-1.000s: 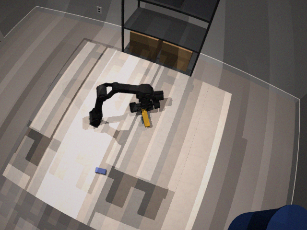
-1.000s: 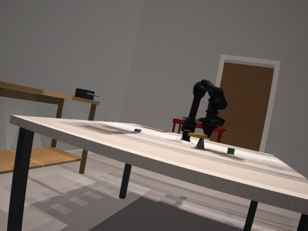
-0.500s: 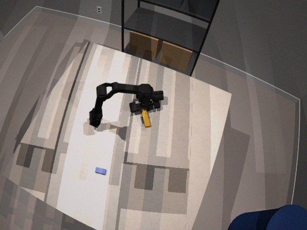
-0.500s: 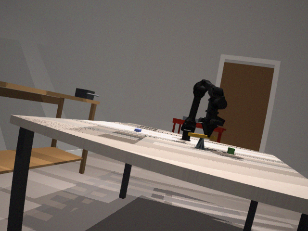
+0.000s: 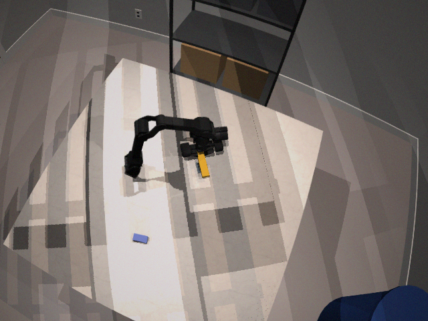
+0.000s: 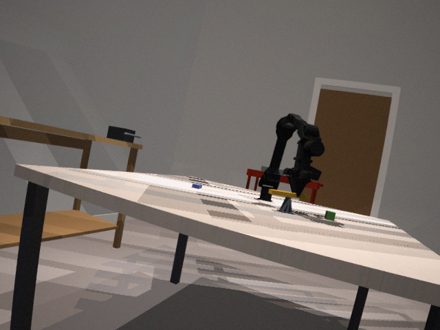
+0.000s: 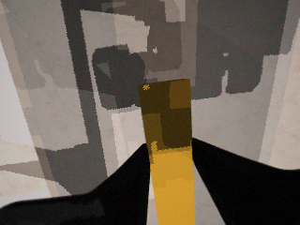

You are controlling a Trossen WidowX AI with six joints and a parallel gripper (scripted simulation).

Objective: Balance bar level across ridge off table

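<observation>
The yellow bar is 2 cm to the right of my gripper tip and 2 cm ahead of it. The rest, counted from my gripper tip: blue block (47 cm to the right, 10 cm behind, 6 cm below); then green cube (14 cm to the left, 9 cm behind, 5 cm below).
</observation>
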